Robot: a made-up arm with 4 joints. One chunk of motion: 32 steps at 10 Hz.
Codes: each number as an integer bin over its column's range. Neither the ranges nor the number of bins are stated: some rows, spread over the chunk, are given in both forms.
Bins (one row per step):
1: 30 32 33 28 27 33
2: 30 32 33 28 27 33
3: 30 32 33 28 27 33
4: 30 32 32 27 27 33
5: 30 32 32 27 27 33
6: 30 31 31 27 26 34
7: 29 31 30 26 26 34
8: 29 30 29 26 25 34
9: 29 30 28 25 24 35
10: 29 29 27 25 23 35
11: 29 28 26 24 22 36
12: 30 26 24 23 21 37
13: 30 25 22 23 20 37
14: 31 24 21 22 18 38
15: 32 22 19 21 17 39
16: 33 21 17 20 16 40
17: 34 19 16 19 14 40
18: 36 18 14 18 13 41
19: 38 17 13 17 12 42
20: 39 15 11 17 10 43
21: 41 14 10 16 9 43
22: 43 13 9 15 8 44
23: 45 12 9 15 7 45
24: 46 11 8 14 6 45
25: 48 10 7 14 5 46
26: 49 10 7 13 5 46
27: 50 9 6 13 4 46
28: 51 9 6 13 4 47
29: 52 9 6 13 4 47
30: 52 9 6 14 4 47
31: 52 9 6 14 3 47
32: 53 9 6 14 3 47
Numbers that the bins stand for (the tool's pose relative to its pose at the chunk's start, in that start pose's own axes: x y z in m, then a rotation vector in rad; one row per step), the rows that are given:
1: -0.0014 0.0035 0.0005 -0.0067 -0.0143 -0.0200
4: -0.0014 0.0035 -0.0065 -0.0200 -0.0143 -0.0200
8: -0.0057 -0.0105 -0.0275 -0.0333 -0.0806 0.0233
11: -0.0057 -0.0244 -0.0484 -0.0600 -0.1802 0.1100
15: 0.0071 -0.0663 -0.0973 -0.1000 -0.3460 0.2400
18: 0.0243 -0.0943 -0.1322 -0.1400 -0.4787 0.3267
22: 0.0543 -0.1292 -0.1671 -0.1800 -0.6446 0.4567
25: 0.0757 -0.1502 -0.1811 -0.1933 -0.7441 0.5433
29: 0.0929 -0.1571 -0.1881 -0.2067 -0.7773 0.5867
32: 0.0971 -0.1571 -0.1881 -0.1933 -0.8105 0.5867
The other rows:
2: -0.0014 0.0035 0.0005 -0.0067 -0.0143 -0.0200
3: -0.0014 0.0035 0.0005 -0.0067 -0.0143 -0.0200
5: -0.0014 0.0035 -0.0065 -0.0200 -0.0143 -0.0200
6: -0.0014 -0.0035 -0.0135 -0.0200 -0.0475 0.0233
7: -0.0057 -0.0035 -0.0205 -0.0333 -0.0475 0.0233
9: -0.0057 -0.0105 -0.0344 -0.0467 -0.1138 0.0667
10: -0.0057 -0.0175 -0.0414 -0.0467 -0.1470 0.0667
12: -0.0014 -0.0384 -0.0624 -0.0733 -0.2133 0.1533
13: -0.0014 -0.0454 -0.0763 -0.0733 -0.2465 0.1533
14: 0.0029 -0.0524 -0.0833 -0.0867 -0.3129 0.1967
16: 0.0114 -0.0733 -0.1113 -0.1133 -0.3792 0.2833
17: 0.0157 -0.0873 -0.1183 -0.1267 -0.4456 0.2833
19: 0.0329 -0.1013 -0.1392 -0.1533 -0.5119 0.3700
20: 0.0371 -0.1152 -0.1532 -0.1533 -0.5783 0.4133
21: 0.0457 -0.1222 -0.1602 -0.1667 -0.6114 0.4133
23: 0.0629 -0.1362 -0.1671 -0.1800 -0.6778 0.5000
24: 0.0671 -0.1432 -0.1741 -0.1933 -0.7110 0.5000
26: 0.0800 -0.1502 -0.1811 -0.2067 -0.7441 0.5433
27: 0.0843 -0.1571 -0.1881 -0.2067 -0.7773 0.5433
28: 0.0886 -0.1571 -0.1881 -0.2067 -0.7773 0.5867
30: 0.0929 -0.1571 -0.1881 -0.1933 -0.7773 0.5867
31: 0.0929 -0.1571 -0.1881 -0.1933 -0.8105 0.5867

